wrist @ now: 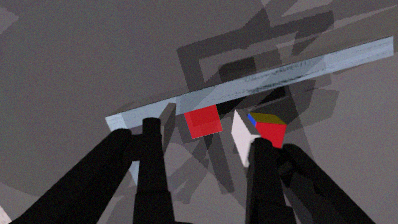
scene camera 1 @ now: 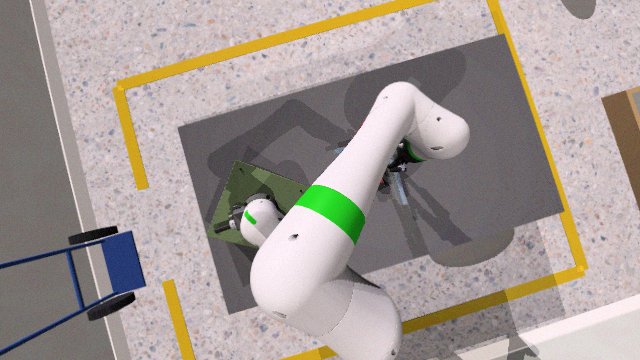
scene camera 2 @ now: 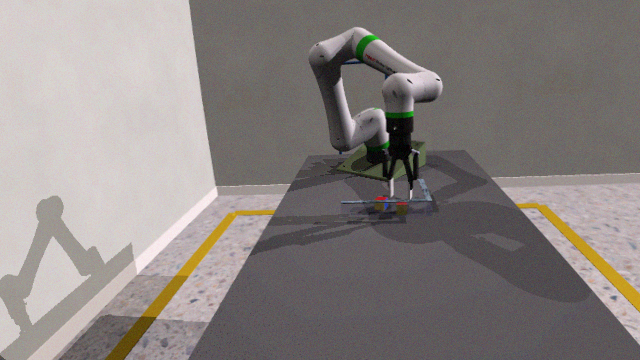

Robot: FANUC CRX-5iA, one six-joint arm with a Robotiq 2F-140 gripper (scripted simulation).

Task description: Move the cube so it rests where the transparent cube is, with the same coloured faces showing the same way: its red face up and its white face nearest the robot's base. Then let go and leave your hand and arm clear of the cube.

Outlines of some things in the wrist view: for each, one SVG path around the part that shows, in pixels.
The gripper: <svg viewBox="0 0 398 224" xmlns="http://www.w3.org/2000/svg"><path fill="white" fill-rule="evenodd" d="M235 109L231 133L243 165L248 167L248 176L246 176L248 179L245 224L297 224L294 212L301 224L376 224L300 147L294 144L283 144L282 149L273 147L270 140L262 138L244 111ZM284 194L286 195L292 207L286 206ZM176 103L168 103L159 118L144 118L142 120L142 134L131 135L131 130L126 128L118 128L112 131L20 217L8 224L97 224L132 165L132 161L139 161L133 224L192 224L175 221L171 192L168 191L164 155L175 128Z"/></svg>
A cube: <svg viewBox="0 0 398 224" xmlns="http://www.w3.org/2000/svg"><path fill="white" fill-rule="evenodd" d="M249 112L248 118L257 128L262 138L270 140L273 146L281 148L287 124L273 114Z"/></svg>
